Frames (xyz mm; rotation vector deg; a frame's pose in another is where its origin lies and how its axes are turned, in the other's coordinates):
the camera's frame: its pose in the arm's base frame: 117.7 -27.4 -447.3 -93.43 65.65 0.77
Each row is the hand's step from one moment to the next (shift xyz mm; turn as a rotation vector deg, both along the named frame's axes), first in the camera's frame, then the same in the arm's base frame.
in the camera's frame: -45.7 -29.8 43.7 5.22 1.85 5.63
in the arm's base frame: 18.1 61.2 28.5 4.46 0.91 -6.46
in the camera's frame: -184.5 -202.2 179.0 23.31 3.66 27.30
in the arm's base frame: 129.3 244.4 174.7 24.10 5.42 -26.30
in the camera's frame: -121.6 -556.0 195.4 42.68 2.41 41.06
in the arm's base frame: 408.1 195.6 396.6 42.39 2.96 -41.32
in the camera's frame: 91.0 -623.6 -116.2 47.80 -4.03 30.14
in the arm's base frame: 405.9 -182.2 461.2 43.79 -8.97 -34.80
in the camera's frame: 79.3 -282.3 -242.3 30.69 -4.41 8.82
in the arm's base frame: 106.1 -250.1 266.2 23.90 -13.78 -16.68
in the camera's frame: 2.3 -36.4 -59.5 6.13 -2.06 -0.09
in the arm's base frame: -5.1 -48.3 50.1 4.61 -4.21 -1.70
